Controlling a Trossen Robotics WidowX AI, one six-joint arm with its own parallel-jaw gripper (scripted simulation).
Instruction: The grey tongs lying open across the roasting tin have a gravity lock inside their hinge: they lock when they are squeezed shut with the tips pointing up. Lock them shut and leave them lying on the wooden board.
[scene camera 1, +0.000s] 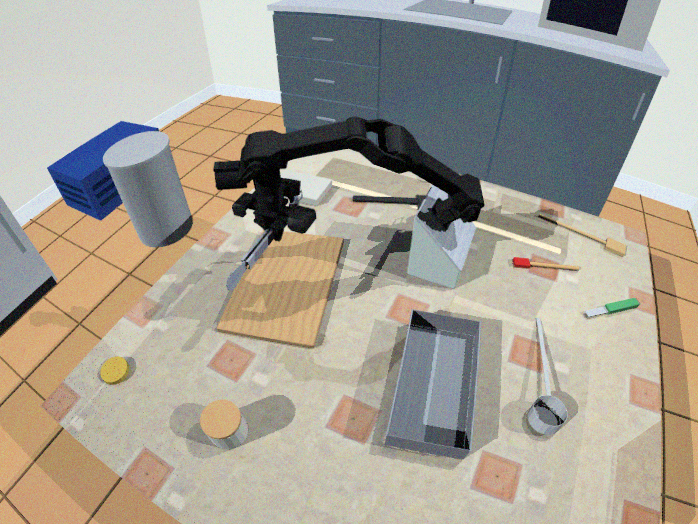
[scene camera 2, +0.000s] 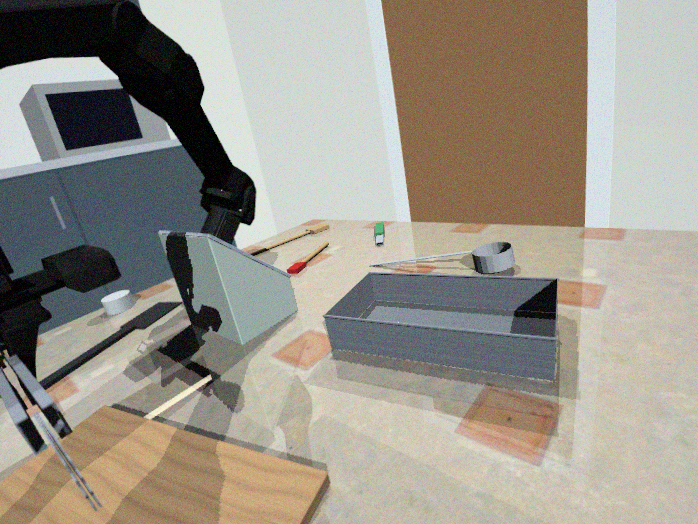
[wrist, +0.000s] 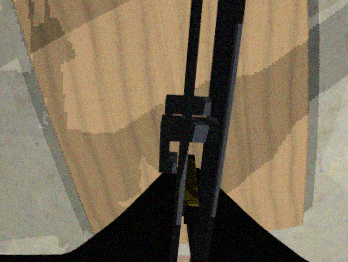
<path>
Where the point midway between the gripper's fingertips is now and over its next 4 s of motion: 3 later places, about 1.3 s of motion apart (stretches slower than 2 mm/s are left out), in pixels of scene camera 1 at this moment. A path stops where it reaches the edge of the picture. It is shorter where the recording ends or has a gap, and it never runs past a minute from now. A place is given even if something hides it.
The gripper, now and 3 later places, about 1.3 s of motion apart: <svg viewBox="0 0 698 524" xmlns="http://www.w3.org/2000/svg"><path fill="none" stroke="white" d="M278 240L260 245L276 232L260 245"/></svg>
</path>
